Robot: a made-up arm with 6 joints. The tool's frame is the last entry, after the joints.
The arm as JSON. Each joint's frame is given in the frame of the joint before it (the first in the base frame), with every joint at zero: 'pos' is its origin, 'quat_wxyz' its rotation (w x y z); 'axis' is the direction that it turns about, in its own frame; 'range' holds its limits. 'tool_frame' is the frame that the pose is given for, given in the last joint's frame.
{
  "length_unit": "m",
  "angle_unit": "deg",
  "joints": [
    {
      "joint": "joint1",
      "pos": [
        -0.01,
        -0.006,
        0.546
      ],
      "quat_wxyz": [
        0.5,
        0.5,
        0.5,
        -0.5
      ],
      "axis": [
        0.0,
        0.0,
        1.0
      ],
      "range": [
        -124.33,
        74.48
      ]
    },
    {
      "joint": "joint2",
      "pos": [
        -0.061,
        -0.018,
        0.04
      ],
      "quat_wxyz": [
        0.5,
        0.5,
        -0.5,
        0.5
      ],
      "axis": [
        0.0,
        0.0,
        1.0
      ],
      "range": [
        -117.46,
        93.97
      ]
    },
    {
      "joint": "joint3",
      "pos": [
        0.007,
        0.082,
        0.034
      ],
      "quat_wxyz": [
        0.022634,
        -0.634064,
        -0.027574,
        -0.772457
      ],
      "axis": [
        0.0,
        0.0,
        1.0
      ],
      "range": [
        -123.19,
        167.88
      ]
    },
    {
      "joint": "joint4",
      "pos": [
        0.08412,
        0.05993,
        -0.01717
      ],
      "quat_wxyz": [
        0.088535,
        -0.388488,
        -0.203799,
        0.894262
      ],
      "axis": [
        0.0,
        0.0,
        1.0
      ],
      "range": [
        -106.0,
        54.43
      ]
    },
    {
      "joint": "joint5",
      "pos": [
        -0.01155,
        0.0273,
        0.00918
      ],
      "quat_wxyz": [
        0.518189,
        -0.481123,
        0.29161,
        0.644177
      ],
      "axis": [
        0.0,
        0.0,
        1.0
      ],
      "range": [
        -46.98,
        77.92
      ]
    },
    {
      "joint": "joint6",
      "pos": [
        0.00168,
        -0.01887,
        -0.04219
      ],
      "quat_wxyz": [
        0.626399,
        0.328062,
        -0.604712,
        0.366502
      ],
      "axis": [
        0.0,
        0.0,
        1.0
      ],
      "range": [
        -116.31,
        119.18
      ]
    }
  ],
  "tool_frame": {
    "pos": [
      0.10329,
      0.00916,
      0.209
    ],
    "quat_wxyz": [
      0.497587,
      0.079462,
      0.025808,
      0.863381
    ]
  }
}
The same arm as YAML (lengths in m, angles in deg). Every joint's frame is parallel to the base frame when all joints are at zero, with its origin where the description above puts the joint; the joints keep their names.
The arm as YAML. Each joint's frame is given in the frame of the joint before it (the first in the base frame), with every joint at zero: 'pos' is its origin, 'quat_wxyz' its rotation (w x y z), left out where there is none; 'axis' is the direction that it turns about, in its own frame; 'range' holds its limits. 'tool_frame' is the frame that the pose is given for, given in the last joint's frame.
length_unit: m
angle_unit: deg
joints:
  - joint: joint1
    pos: [-0.01, -0.006, 0.546]
    axis: "-y"
    range: [-124.33, 74.48]
  - joint: joint2
    pos: [-0.018, -0.04, 0.061]
    axis: "-x"
    range: [-117.46, 93.97]
  - joint: joint3
    pos: [-0.034, -0.007, 0.082]
    axis: [-0.194405, -0.978326, 0.071302]
    range: [-123.19, 167.88]
  - joint: joint4
    pos: [-0.08, 0.029, -0.061]
    axis: [0.601424, -0.723529, 0.338814]
    range: [-106.0, 54.43]
  - joint: joint5
    pos: [-0.001, 0.001, 0.031]
    axis: [0.053398, 0.0048, 0.998562]
    range: [-46.98, 77.92]
  - joint: joint6
    pos: [0.013, 0.011, -0.043]
    axis: "+x"
    range: [-116.31, 119.18]
tool_frame:
  pos: [0.209, -0.012, 0.103]
  quat_wxyz: [0.671216, -0.324399, 0.559351, -0.362438]

